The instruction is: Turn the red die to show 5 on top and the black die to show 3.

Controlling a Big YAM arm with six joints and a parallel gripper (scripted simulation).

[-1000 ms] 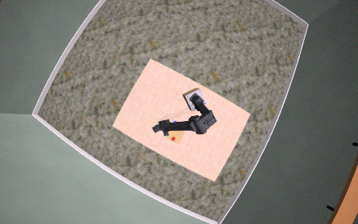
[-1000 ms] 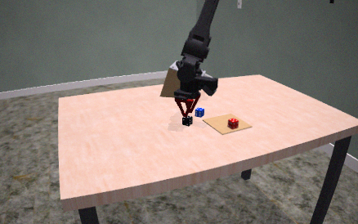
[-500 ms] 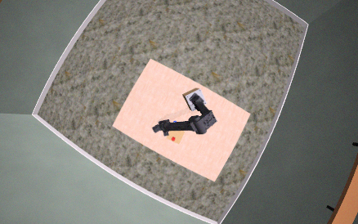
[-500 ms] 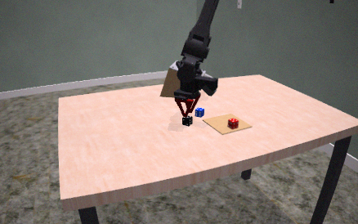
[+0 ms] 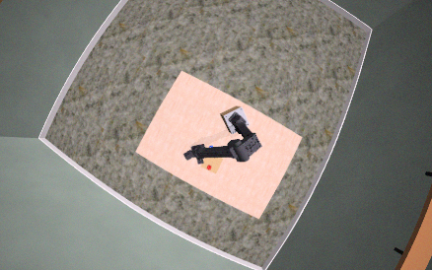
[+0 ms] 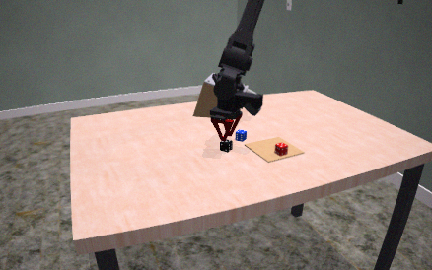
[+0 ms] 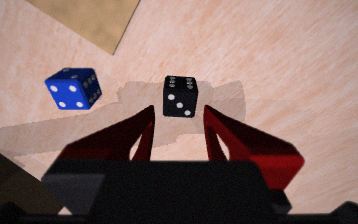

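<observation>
Now: hand 3 cm above the black die. Also, from my hand: red die: 16 cm to the left, 7 cm ahead, 3 cm below; blue die: 7 cm to the left, 7 cm behind, 3 cm below; tan mat: 15 cm to the left, 4 cm below, 2 cm ahead.
</observation>
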